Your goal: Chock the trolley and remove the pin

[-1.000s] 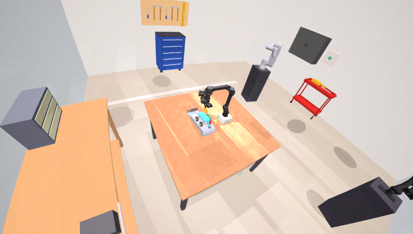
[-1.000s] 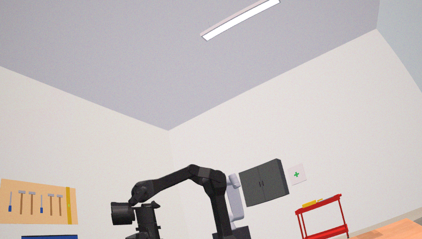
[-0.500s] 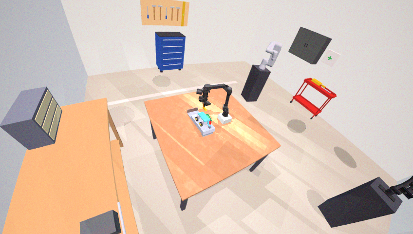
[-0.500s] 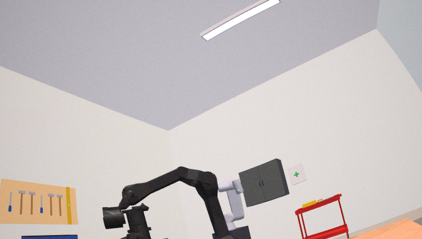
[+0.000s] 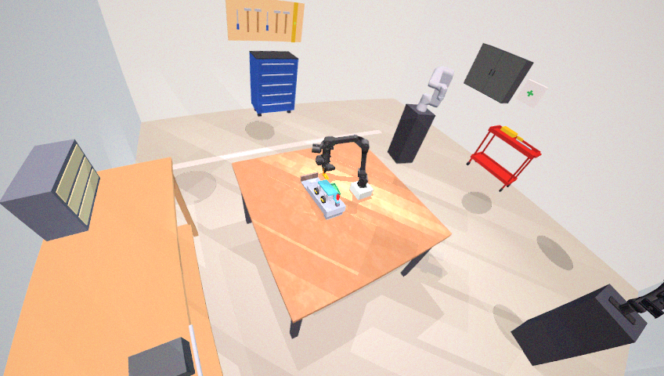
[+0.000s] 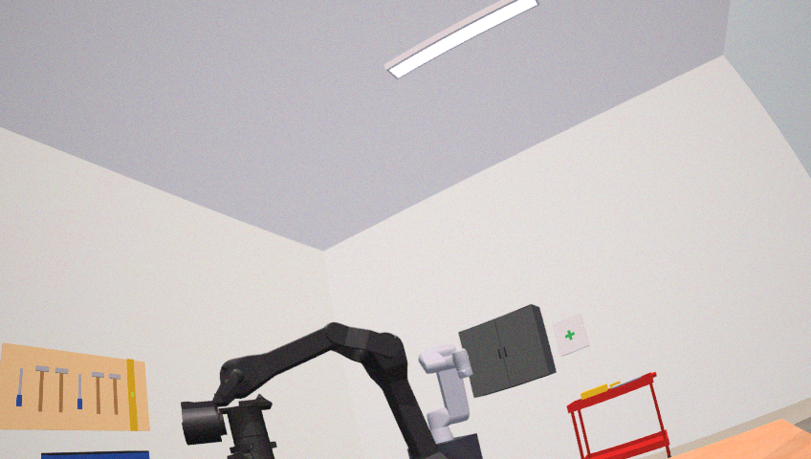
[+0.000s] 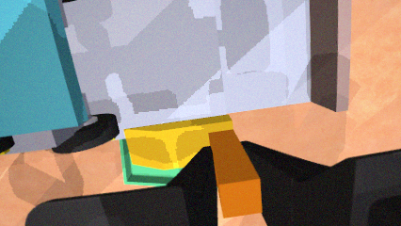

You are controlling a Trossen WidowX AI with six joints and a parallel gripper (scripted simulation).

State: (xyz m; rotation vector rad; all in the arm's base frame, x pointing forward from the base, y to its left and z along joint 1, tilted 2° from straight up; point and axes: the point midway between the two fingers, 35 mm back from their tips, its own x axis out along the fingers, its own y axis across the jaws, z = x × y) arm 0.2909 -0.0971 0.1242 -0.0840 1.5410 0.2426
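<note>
Now: the red-headed stop pin 20 mm behind my gripper tip, 270 mm to the left of it and 20 mm below it. From my gripper tip the other things lie so: green tray: 80 mm behind, 50 mm to the left, 160 mm below; yellow chock: 20 mm to the left, 10 mm below; trolley: 20 mm ahead, 170 mm to the left, 30 mm below.
</note>
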